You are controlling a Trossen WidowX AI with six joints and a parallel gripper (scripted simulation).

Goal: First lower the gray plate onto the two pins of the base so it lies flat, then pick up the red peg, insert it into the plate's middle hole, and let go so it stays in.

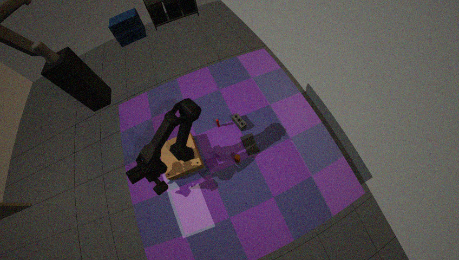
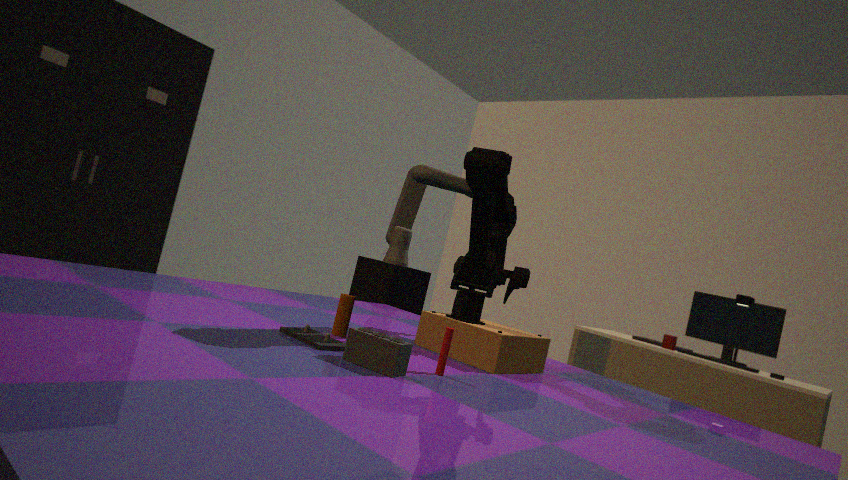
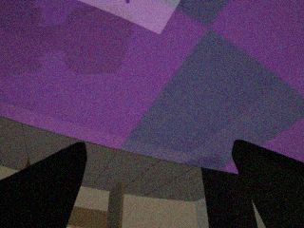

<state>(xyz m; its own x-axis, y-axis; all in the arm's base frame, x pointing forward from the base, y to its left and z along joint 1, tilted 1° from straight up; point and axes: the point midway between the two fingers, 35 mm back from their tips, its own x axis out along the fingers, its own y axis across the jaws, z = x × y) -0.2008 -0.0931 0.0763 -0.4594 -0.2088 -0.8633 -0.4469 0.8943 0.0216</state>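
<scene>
The gray plate is 56 cm ahead of my gripper tip, 20 cm to the left of it and 9 cm below it. Also, from my gripper tip: base (56 cm ahead, 5 cm to the left, 11 cm below); red peg (44 cm ahead, 23 cm to the left, 8 cm below); orange peg (46 cm ahead, 1 cm to the right, 8 cm below).
</scene>
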